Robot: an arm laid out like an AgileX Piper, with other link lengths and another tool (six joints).
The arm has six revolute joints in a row. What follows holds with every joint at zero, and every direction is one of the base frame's. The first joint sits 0.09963 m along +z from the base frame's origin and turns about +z. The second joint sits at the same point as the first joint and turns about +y. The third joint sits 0.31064 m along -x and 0.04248 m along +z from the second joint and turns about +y. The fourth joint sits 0.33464 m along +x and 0.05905 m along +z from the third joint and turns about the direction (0.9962, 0, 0.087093). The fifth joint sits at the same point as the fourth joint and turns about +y. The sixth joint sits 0.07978 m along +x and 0.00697 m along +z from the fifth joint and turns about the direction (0.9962, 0, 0.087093). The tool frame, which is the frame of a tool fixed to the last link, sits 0.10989 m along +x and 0.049 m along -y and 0.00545 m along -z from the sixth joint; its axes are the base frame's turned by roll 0.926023, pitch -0.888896 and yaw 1.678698 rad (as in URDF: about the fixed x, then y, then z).
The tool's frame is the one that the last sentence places.
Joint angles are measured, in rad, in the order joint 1, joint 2, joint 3, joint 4, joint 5, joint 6. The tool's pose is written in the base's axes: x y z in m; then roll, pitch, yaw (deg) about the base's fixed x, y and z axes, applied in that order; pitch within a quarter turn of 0, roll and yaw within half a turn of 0. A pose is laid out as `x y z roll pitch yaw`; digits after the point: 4 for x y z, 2 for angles.
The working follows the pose.
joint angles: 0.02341, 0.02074, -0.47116, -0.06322, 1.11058, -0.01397
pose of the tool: 0.1166 -0.0575 0.2358 104.14 -37.75 57.64
Where each joint sits with the arm in this pose, in the base's axes (m; each line is computed from the numbers above, not from the rounded line before):
joint 1: 0.0000 0.0000 0.0996
joint 2: 0.0000 0.0000 0.0996
joint 3: -0.3096 -0.0072 0.1485
joint 4: -0.0341 -0.0008 0.3474
joint 5: -0.0341 -0.0008 0.3474
joint 6: 0.0332 -0.0038 0.3041
the tool: 0.1166 -0.0575 0.2358

